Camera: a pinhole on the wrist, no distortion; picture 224 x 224 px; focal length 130.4 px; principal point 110.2 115.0 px. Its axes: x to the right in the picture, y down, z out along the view. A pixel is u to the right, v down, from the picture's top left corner.
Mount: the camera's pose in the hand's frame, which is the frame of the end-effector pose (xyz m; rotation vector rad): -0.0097 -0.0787 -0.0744 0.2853 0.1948 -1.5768
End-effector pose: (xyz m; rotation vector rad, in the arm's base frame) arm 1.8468 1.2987 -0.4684 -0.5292 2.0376 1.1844
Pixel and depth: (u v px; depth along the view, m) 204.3 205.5 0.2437
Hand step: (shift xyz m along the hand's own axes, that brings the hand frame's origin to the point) 0.1427 -0.3242 0.1138
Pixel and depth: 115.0 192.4 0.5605
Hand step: 0.2888 -0.2757 0.4709
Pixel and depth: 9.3 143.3 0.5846
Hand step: 0.0870 0.1740 0.6251
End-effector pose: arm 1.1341 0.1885 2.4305 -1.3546 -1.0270 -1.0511
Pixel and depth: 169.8 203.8 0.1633
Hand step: 0.0908 -0.2019 0.0646
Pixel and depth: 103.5 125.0 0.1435
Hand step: -0.0072 -0.1150 0.0650
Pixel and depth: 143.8 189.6 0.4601
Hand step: 0.2243 -0.3370 0.3422
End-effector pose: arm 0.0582 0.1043 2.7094 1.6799 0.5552 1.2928
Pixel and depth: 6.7 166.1 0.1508
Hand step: 0.0416 -0.0114 0.1084
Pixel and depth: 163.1 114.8 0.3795
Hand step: -0.0346 -0.3392 0.2406
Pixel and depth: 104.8 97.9 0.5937
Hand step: -0.1225 -0.2309 0.4941
